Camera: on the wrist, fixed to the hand. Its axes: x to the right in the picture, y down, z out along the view.
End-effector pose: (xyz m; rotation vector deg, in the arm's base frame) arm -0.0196 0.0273 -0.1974 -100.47 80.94 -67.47
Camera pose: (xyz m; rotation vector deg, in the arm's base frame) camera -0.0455 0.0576 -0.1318 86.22 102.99 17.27
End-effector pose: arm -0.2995 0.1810 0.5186 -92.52 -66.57 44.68
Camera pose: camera -0.2732 0.1555 0.5861 86.93 -119.72 -62.65
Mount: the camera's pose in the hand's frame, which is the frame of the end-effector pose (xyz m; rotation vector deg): -0.0126 -0.0530 -0.0541 8.76 33.20 171.40
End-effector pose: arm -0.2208 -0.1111 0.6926 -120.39 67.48 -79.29
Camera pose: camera -0.2471 -0.0624 0.7458 67.65 107.47 -1.01
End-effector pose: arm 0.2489 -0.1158 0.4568 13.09 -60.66 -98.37
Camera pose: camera 0.2513 -0.1315 0.3817 -32.72 -6.08 64.31
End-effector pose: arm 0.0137 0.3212 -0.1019 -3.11 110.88 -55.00
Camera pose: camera -0.0382 0.3220 -0.0453 135.39 19.78 62.16
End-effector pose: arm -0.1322 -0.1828 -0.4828 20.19 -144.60 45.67
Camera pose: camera -0.0825 -0.1917 -0.4250 158.30 18.31 -52.73
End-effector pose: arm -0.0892 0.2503 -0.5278 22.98 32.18 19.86
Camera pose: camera -0.1193 0.2137 -0.5882 -47.05 -0.82 -151.50
